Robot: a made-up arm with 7 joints.
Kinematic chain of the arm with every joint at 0, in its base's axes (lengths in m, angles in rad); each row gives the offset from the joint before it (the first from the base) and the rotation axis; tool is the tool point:
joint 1: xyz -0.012 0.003 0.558 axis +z
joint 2: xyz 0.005 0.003 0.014 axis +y
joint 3: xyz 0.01 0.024 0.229 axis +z
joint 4: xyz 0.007 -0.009 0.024 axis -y
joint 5: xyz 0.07 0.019 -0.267 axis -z
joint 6: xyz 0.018 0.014 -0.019 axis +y
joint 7: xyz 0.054 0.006 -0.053 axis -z
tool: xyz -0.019 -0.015 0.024
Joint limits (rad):
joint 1: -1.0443..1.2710
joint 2: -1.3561..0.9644
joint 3: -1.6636..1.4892
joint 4: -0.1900..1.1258
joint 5: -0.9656..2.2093
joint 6: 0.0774..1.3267
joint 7: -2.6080..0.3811
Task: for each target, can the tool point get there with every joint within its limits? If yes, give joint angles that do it. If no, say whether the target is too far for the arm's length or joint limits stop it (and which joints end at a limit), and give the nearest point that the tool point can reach.
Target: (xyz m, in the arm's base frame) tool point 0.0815 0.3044 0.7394
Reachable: yes | joints 0.0864 -0.4952 1.1482 0.7788 0.9602 0.2440 -1.0057
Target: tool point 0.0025 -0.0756 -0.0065
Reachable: no: joint limits stop it (at a limit: joint 1, joint 2, joint 7) | nearest point 0.0590 -0.1229 0.3268 | short by 0.341 m
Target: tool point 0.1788 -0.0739 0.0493
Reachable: no: joint limits stop it (at a limit: joint 2, joint 7) | nearest point 0.1859 -0.0767 0.3179 | short by 0.269 m
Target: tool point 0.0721 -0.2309 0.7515
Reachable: yes | joints 0.0660 -0.8652 -0.8427 0.7863 1.3681 0.5193 -1.5464
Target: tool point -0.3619 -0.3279 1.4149
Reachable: no: too far | nearest point -0.1879 -0.1272 0.9840 | short by 0.506 m
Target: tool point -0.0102 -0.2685 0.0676
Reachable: no: joint limits stop it (at a limit: joint 1, joint 2, joint 7) | nearest point 0.0441 -0.2306 0.3297 | short by 0.270 m
